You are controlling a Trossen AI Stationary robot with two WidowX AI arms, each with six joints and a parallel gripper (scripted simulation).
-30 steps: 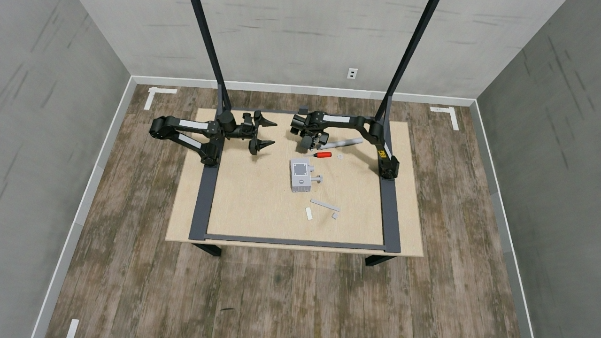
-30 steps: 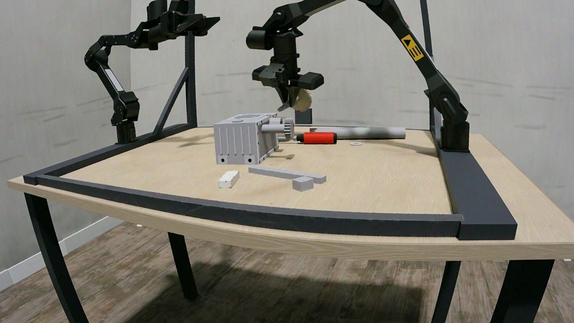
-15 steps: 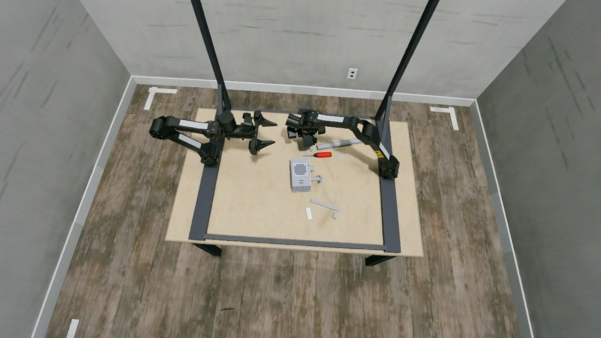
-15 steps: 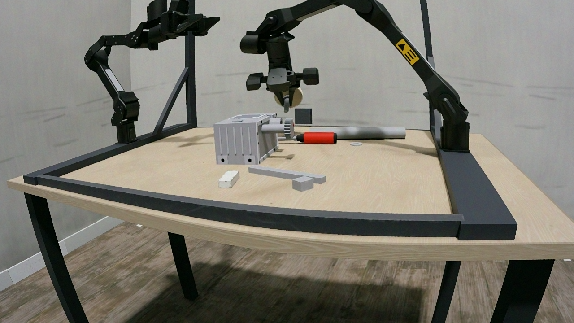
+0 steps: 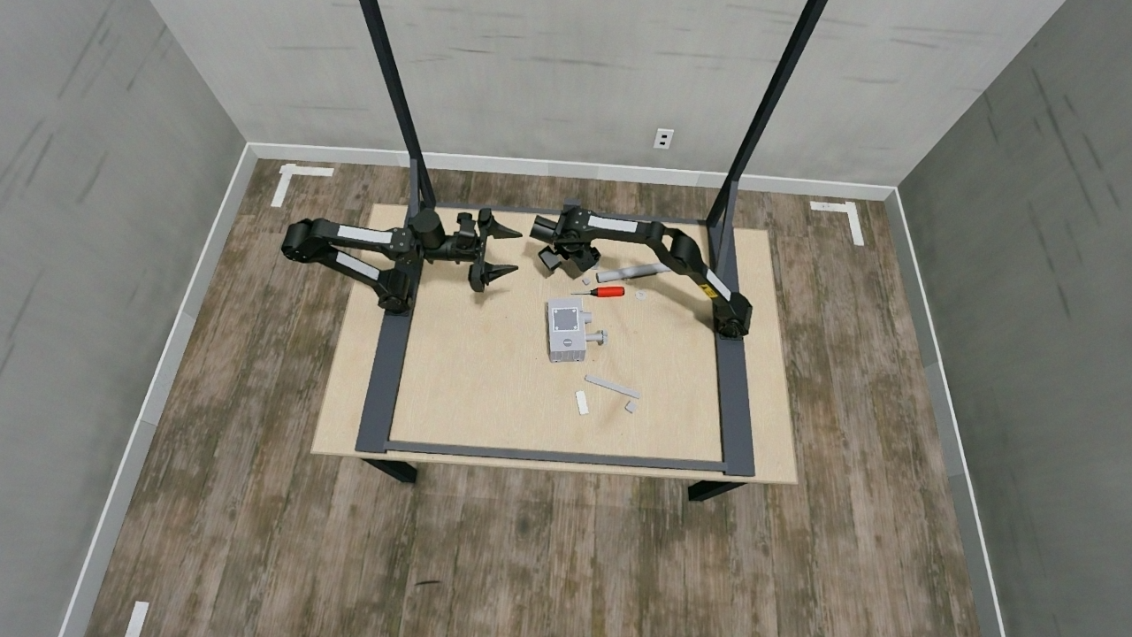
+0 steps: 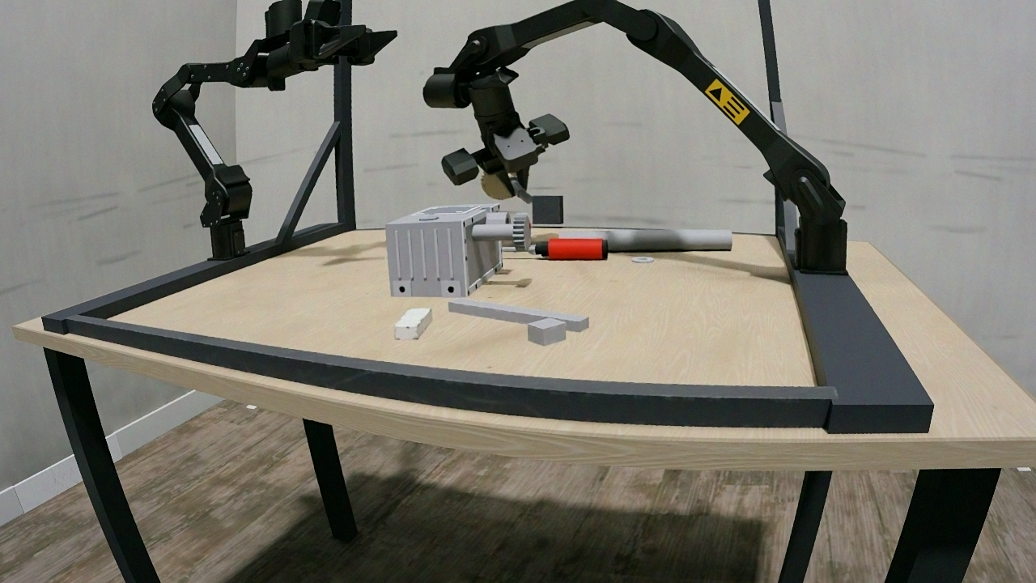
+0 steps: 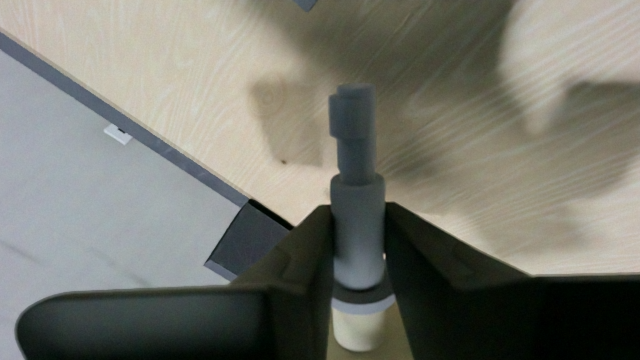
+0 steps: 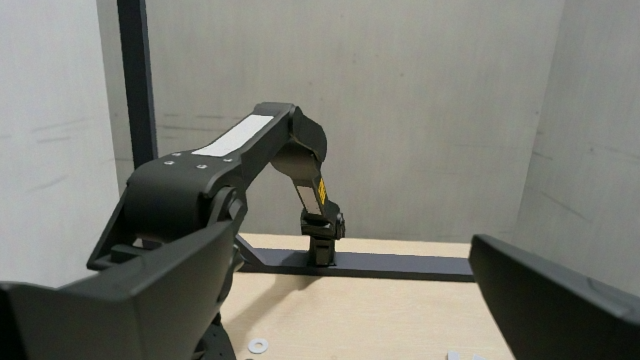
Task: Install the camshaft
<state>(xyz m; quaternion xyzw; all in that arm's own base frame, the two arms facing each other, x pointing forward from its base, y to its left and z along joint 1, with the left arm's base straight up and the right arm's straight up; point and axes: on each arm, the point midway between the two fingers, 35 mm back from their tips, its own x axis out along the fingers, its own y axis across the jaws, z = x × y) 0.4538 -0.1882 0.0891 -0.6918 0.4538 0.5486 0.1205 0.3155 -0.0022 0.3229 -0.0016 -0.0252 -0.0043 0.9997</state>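
Note:
Now: the red screwdriver 100 mm ahead of my left hand, 90 mm below it and 80 mm to the left of it. The rest, counted from my left hand: white block: 420 mm ahead, 100 mm below, 60 mm to the left; then crank gear: 250 mm ahead, 110 mm to the left, 50 mm below; then grey bar: 370 mm ahead, 130 mm to the left, 100 mm below.

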